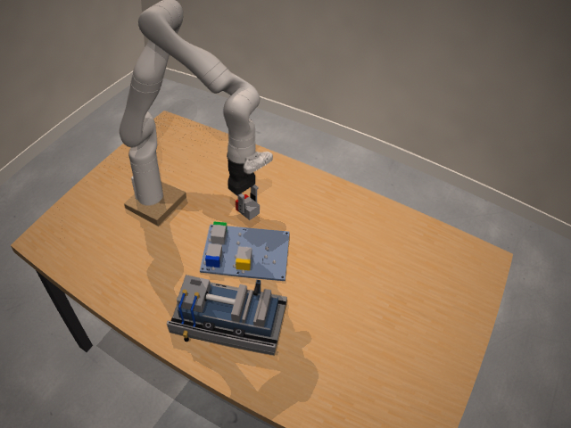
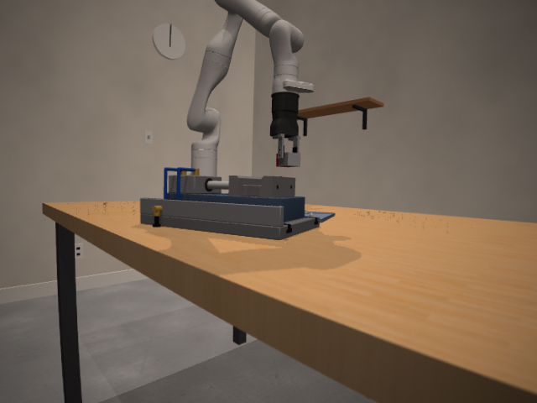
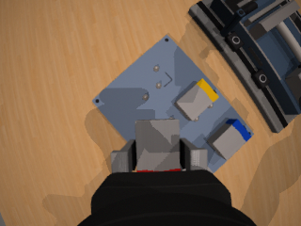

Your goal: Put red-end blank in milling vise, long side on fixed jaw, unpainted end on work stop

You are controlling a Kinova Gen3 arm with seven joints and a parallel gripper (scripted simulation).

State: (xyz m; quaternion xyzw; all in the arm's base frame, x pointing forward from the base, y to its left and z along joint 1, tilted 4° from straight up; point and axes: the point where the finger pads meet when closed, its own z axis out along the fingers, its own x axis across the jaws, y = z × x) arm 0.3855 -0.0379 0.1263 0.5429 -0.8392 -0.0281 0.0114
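Right now the red-ended blank is 2 cm below my hand. Also, from my hand: green-ended blank (9 cm behind, 2 cm to the right, 14 cm below); yellow-ended blank (2 cm ahead, 9 cm to the right, 14 cm below); blue-ended blank (6 cm behind, 11 cm to the right, 14 cm below).
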